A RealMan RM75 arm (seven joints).
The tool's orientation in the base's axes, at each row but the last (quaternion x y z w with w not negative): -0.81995 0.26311 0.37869 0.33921; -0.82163 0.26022 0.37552 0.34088; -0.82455 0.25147 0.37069 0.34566; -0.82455 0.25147 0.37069 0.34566
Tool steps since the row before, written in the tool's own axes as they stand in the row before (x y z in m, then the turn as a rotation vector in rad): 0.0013 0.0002 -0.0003 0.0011 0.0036 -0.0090; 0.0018 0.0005 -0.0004 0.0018 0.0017 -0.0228; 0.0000 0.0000 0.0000 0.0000 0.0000 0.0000; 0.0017 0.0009 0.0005 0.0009 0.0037 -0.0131
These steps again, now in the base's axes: 0.0007 -0.0006 -0.0010 0.0021 -0.0093 0.0022; 0.0009 -0.0009 -0.0014 0.0099 -0.0186 0.0090; 0.0000 0.0000 0.0000 0.0000 0.0000 0.0000; 0.0002 -0.0005 -0.0019 0.0038 -0.0124 0.0042
